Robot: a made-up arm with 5 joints.
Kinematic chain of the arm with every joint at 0, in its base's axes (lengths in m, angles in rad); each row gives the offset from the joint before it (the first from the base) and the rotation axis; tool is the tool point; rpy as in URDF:
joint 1: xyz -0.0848 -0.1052 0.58 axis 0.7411 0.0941 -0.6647
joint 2: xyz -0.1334 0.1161 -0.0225 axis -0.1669 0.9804 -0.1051
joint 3: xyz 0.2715 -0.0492 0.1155 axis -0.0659 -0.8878 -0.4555
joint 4: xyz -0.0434 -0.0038 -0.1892 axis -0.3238 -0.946 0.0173
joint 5: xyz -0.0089 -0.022 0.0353 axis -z
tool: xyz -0.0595 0.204 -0.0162 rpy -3.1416 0 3.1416
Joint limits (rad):
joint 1: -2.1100..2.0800
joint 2: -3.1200..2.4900
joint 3: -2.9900..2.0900
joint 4: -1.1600..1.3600
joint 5: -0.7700..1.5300
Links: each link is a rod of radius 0.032 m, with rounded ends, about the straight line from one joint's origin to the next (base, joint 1, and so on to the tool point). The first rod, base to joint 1, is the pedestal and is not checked.
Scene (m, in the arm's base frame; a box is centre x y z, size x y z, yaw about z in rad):
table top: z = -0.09
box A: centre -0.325 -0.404 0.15 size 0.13 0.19 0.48 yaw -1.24
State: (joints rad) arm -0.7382 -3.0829 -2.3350 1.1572 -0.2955
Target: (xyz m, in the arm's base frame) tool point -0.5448 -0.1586 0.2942
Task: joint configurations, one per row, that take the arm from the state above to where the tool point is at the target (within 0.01 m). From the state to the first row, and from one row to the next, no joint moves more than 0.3 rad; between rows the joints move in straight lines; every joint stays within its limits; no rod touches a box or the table.
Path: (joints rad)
1: -0.6625 -2.8289 -2.4170 1.1910 -0.2925
2: -0.5867 -2.5749 -2.4990 1.2248 -0.2896
3: -0.5110 -2.3208 -2.5810 1.2586 -0.2866
4: -0.4353 -2.0668 -2.6630 1.2924 -0.2837
5: -0.3596 -1.8128 -2.7450 1.3262 -0.2807
6: -0.2838 -1.5588 -2.8270 1.3600 -0.2777
7: -0.1273 -1.8565 -2.7315 1.3385 -0.2836
8: 0.0292 -2.1542 -2.6361 1.3169 -0.2894
9: 0.1857 -2.4518 -2.5406 1.2954 -0.2952
10: 0.2650 -2.5687 -2.6211 1.0855 -0.1669
11: 0.3444 -2.6856 -2.7015 0.8756 -0.0385

